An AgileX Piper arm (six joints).
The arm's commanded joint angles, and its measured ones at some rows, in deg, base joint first. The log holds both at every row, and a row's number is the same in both.
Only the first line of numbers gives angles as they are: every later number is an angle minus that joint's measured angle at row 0.
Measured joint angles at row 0: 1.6, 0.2, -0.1, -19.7, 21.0, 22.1
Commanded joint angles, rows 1 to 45: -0.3, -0.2, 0.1, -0.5, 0.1, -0.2; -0.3, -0.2, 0.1, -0.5, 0.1, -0.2; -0.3, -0.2, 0.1, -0.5, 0.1, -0.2; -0.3, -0.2, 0.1, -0.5, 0.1, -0.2; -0.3, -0.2, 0.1, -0.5, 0.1, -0.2; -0.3, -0.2, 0.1, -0.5, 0.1, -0.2; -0.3, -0.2, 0.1, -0.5, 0.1, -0.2; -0.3, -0.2, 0.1, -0.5, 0.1, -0.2; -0.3, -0.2, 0.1, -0.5, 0.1, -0.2; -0.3, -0.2, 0.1, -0.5, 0.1, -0.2; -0.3, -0.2, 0.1, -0.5, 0.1, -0.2; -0.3, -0.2, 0.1, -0.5, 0.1, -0.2; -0.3, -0.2, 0.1, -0.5, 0.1, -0.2; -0.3, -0.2, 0.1, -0.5, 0.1, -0.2; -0.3, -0.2, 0.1, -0.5, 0.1, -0.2; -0.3, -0.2, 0.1, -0.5, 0.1, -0.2; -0.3, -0.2, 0.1, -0.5, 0.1, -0.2; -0.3, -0.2, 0.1, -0.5, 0.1, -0.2; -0.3, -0.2, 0.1, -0.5, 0.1, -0.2; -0.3, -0.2, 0.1, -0.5, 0.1, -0.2; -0.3, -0.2, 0.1, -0.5, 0.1, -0.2; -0.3, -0.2, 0.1, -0.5, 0.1, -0.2; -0.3, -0.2, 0.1, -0.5, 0.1, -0.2; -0.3, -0.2, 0.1, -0.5, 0.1, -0.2; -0.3, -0.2, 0.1, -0.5, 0.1, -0.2; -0.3, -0.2, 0.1, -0.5, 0.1, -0.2; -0.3, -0.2, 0.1, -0.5, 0.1, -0.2; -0.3, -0.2, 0.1, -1.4, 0.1, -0.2; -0.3, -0.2, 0.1, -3.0, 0.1, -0.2; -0.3, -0.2, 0.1, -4.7, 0.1, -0.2; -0.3, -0.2, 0.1, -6.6, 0.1, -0.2; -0.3, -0.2, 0.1, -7.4, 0.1, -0.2; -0.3, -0.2, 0.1, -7.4, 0.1, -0.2; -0.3, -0.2, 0.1, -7.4, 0.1, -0.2; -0.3, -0.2, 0.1, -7.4, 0.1, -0.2; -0.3, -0.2, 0.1, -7.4, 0.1, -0.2; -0.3, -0.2, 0.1, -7.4, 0.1, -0.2; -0.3, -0.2, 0.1, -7.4, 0.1, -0.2; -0.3, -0.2, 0.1, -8.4, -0.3, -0.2; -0.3, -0.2, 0.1, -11.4, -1.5, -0.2; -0.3, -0.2, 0.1, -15.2, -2.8, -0.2; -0.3, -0.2, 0.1, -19.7, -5.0, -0.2; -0.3, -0.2, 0.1, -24.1, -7.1, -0.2; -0.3, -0.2, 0.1, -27.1, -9.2, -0.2; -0.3, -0.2, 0.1, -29.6, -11.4, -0.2
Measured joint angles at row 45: 0.0, 0.0, 0.0, -17.0, -3.3, 0.0
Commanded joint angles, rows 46 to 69: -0.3, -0.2, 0.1, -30.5, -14.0, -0.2; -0.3, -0.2, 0.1, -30.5, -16.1, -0.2; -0.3, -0.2, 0.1, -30.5, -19.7, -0.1; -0.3, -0.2, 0.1, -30.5, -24.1, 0.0; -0.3, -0.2, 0.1, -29.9, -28.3, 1.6; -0.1, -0.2, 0.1, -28.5, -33.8, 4.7; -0.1, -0.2, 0.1, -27.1, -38.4, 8.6; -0.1, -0.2, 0.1, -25.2, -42.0, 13.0; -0.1, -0.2, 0.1, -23.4, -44.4, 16.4; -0.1, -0.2, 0.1, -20.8, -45.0, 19.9; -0.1, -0.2, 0.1, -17.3, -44.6, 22.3; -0.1, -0.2, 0.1, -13.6, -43.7, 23.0; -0.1, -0.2, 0.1, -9.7, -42.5, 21.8; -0.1, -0.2, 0.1, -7.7, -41.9, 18.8; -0.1, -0.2, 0.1, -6.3, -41.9, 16.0; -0.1, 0.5, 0.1, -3.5, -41.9, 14.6; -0.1, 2.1, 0.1, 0.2, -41.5, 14.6; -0.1, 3.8, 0.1, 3.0, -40.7, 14.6; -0.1, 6.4, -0.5, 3.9, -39.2, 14.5; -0.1, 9.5, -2.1, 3.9, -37.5, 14.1; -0.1, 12.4, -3.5, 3.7, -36.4, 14.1; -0.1, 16.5, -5.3, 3.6, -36.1, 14.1; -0.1, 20.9, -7.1, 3.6, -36.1, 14.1; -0.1, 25.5, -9.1, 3.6, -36.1, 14.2
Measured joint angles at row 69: 0.0, 12.5, -3.2, 2.3, -37.7, 15.0
